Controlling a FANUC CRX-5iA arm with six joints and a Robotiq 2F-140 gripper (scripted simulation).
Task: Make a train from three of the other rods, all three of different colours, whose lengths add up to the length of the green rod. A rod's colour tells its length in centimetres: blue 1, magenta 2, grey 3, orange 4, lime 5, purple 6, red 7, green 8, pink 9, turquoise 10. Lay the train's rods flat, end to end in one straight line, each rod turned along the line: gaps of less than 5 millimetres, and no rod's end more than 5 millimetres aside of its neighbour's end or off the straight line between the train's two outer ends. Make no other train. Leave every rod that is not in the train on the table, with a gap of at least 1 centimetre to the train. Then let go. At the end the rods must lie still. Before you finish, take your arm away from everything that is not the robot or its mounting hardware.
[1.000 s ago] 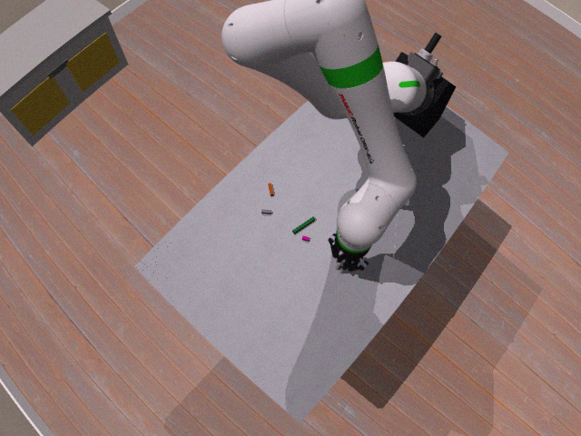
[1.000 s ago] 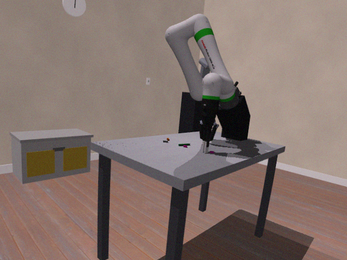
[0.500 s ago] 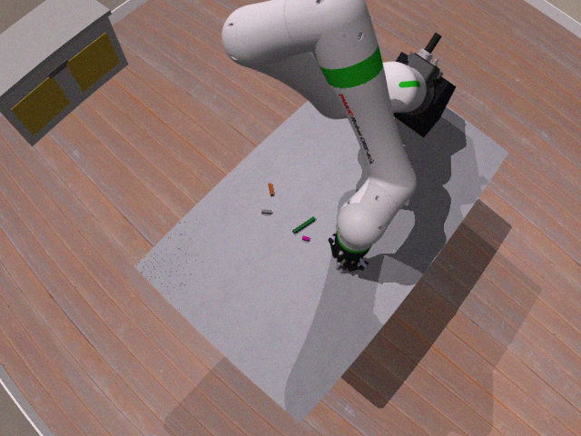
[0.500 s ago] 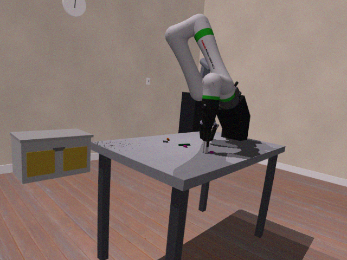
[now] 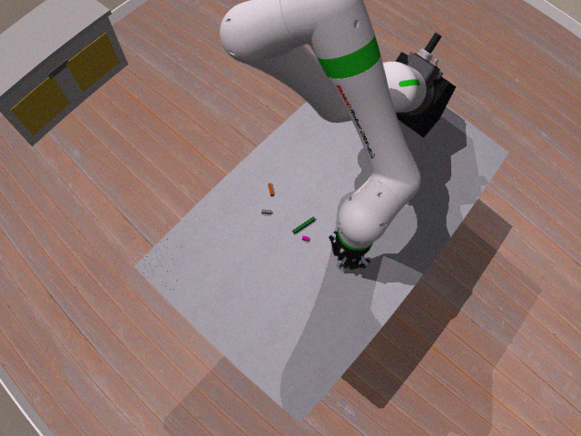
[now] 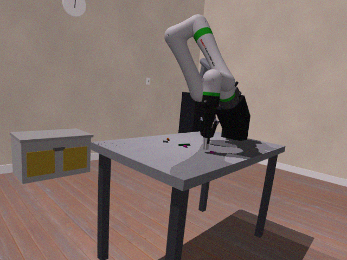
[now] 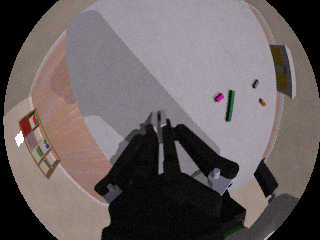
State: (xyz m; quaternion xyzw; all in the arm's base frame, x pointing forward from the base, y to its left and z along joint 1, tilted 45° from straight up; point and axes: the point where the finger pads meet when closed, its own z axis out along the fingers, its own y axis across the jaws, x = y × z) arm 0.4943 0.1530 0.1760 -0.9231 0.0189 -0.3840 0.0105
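My hand is 290 mm to the left of the grey rod, 50 mm above it and 20 mm short of it. From my hand the other things lie so: small blue rod (30 mm below); orange rod (330 mm to the right, 50 mm below, 50 mm behind); green rod (170 mm to the right, 50 mm below, 30 mm behind).
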